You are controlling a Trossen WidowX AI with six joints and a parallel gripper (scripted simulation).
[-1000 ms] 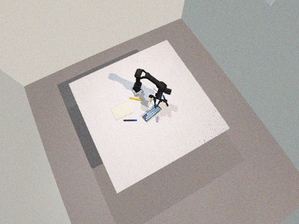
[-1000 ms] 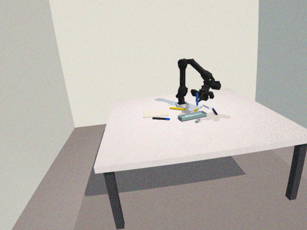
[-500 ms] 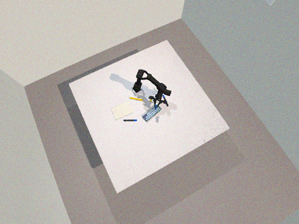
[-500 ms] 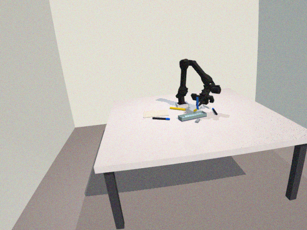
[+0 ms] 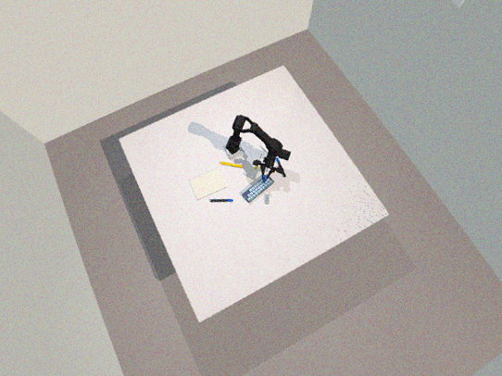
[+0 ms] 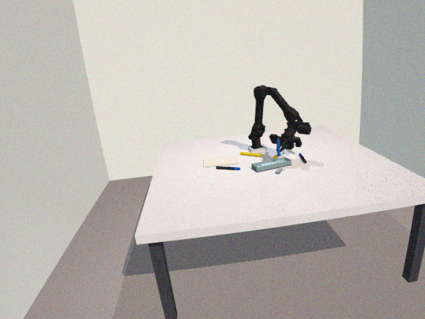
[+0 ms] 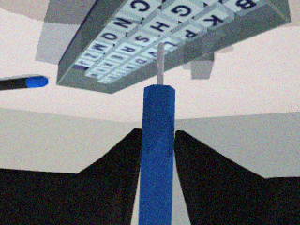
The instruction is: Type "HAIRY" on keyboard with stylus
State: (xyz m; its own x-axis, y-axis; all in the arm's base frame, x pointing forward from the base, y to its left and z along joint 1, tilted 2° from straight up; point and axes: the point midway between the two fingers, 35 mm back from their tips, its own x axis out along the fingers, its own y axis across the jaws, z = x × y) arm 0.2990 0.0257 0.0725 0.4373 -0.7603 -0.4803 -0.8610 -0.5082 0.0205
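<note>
The small grey block is 9 cm ahead of my gripper tip, 5 cm to the right of it and 8 cm below it. From my gripper tip the other things lie so: stylus tip: 5 cm below; yellow marker: 23 cm behind, 7 cm to the right, 7 cm below; blue stylus: 1 cm below.
</note>
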